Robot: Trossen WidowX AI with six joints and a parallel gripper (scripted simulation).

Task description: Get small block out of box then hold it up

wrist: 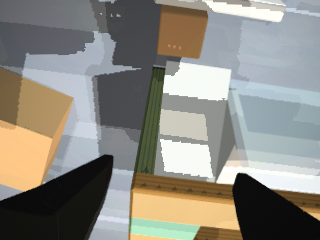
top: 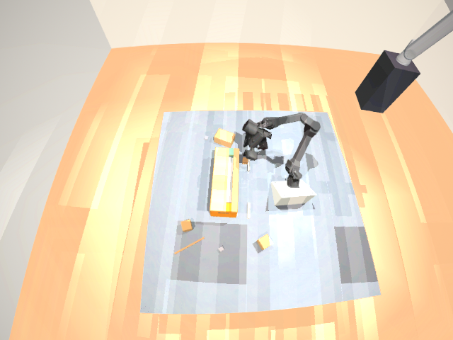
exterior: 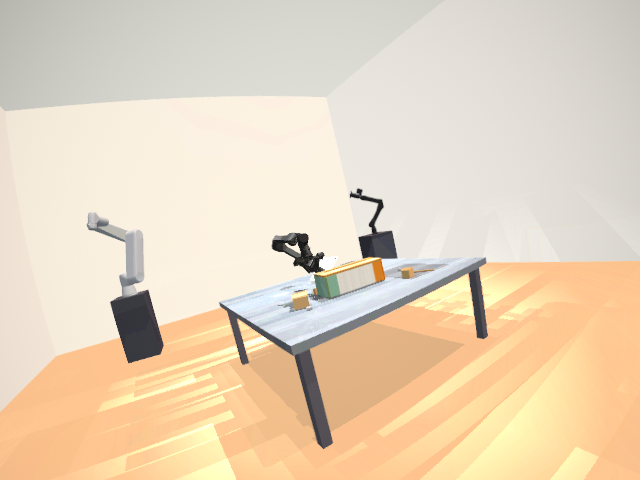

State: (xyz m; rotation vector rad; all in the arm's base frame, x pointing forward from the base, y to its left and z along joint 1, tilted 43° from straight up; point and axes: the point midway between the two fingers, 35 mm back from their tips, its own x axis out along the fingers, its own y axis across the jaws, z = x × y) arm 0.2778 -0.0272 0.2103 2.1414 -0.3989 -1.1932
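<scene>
The tan block is 20 mm behind my gripper tip and 120 mm below it. Also, from my gripper tip: thin stick: 250 mm ahead, 550 mm to the left, 130 mm below; long box: 50 mm ahead, 180 mm to the left, 70 mm below.
</scene>
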